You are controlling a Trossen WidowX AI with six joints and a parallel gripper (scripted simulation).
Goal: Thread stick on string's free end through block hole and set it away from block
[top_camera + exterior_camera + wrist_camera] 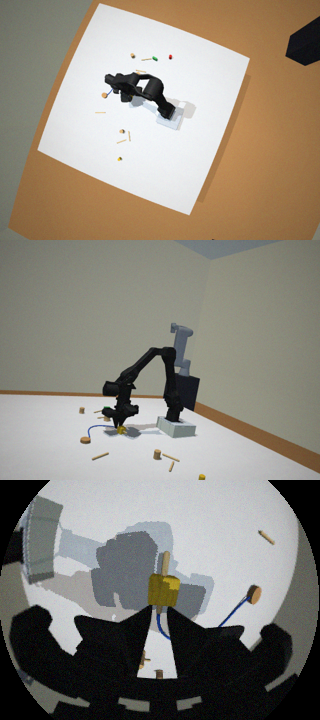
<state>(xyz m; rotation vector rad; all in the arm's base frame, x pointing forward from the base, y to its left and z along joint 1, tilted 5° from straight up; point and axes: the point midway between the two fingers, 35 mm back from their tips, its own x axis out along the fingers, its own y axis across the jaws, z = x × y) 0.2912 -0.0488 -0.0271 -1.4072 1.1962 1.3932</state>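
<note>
Right now my gripper tip is 2 cm to the right of the thin wooden stick. Round my gripper tip: tan wooden block: 14 cm to the right, 1 cm above; yellow cube: 1 cm behind, 3 cm to the left; round wooden button: 18 cm ahead, 8 cm to the left, 1 cm below.
</note>
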